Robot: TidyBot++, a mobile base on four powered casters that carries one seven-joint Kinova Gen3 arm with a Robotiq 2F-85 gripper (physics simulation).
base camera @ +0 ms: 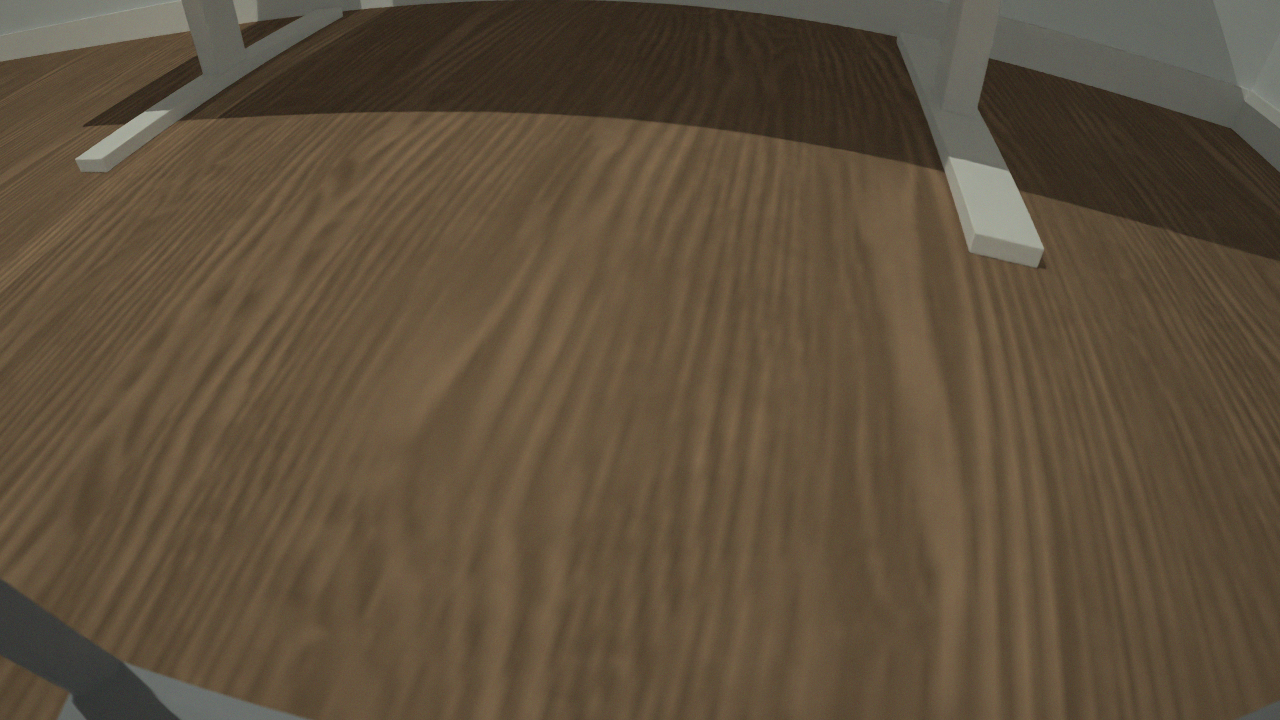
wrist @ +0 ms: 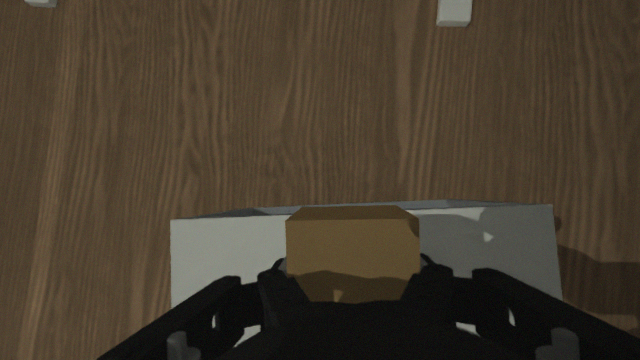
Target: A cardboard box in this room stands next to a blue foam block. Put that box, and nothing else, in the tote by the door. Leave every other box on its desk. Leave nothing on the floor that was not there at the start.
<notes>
In view: the gripper (wrist: pixel 349 263) and a cardboard box (wrist: pixel 350 254).
</notes>
